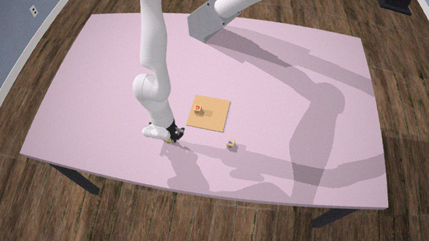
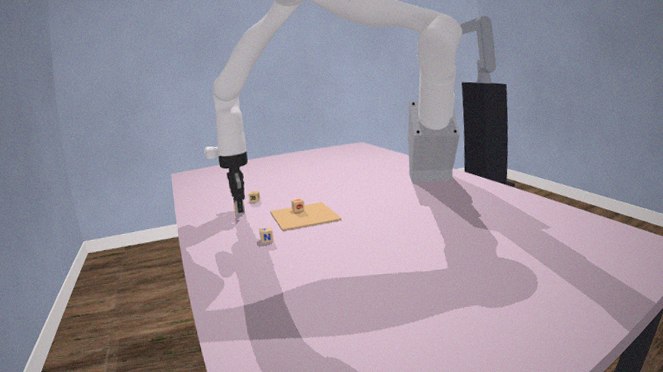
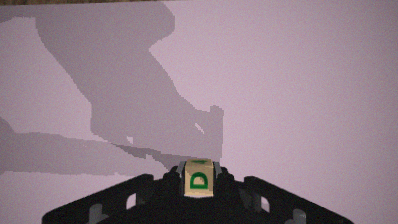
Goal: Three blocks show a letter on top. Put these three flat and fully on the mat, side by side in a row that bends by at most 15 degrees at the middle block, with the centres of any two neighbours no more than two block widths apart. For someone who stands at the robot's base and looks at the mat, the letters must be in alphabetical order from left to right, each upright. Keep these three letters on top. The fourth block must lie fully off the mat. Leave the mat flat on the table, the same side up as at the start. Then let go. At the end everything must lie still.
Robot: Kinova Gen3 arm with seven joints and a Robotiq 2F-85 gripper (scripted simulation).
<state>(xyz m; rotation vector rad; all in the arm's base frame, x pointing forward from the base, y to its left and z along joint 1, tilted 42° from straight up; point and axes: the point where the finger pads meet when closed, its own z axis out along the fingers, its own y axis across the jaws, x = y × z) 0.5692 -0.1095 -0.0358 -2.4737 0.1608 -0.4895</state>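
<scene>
My hand is 140 mm past the tan mat, 120 mm to the right of it and 20 mm above it. The rest, counted from my hand: blue N block (20 mm behind, 220 mm to the left, 10 mm below); then green D block (10 mm below).
</scene>
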